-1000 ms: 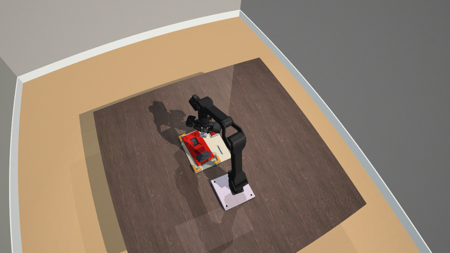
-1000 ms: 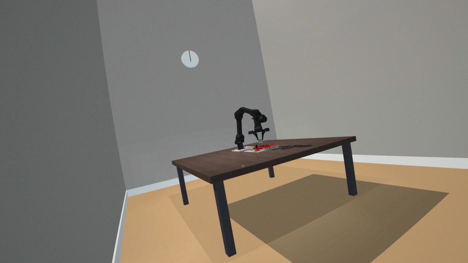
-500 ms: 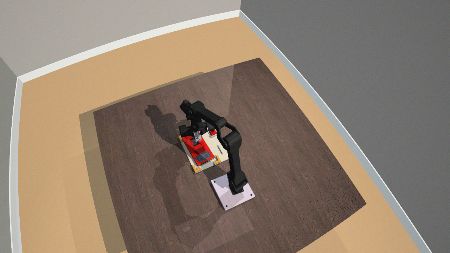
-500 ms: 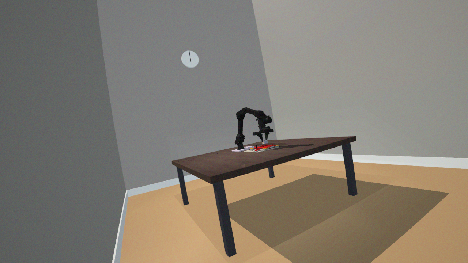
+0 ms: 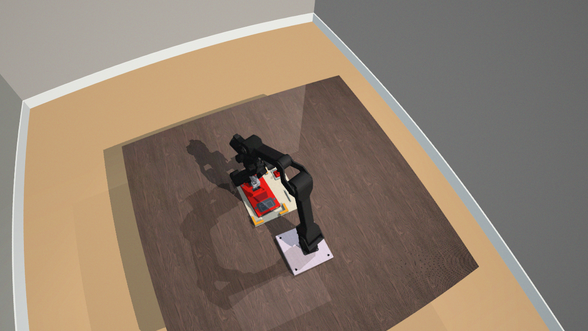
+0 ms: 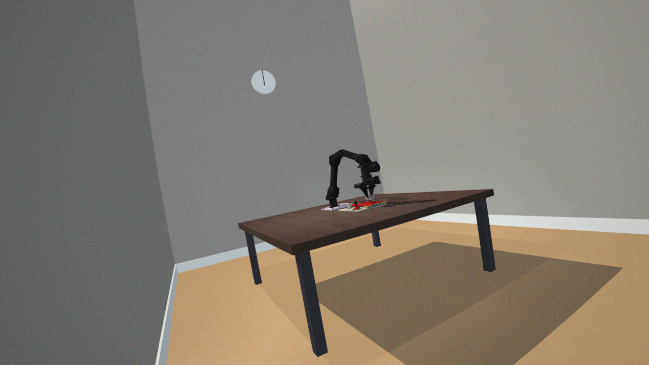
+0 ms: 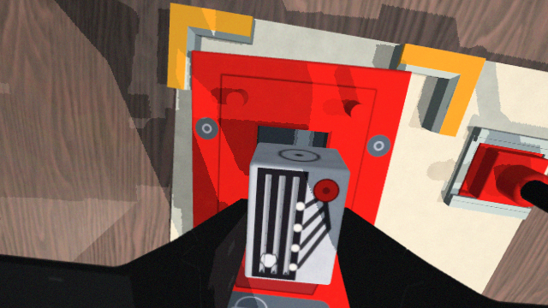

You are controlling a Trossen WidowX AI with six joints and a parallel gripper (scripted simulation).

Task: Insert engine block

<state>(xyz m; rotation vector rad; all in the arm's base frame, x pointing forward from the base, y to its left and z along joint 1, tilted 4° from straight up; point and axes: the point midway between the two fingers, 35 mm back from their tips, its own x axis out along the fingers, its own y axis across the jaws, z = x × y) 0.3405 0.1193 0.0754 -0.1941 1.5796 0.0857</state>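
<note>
The engine block lies 10 mm below my gripper tip. Round my gripper tip: dark post: 30 mm ahead, 120 mm to the right, 30 mm below.
</note>
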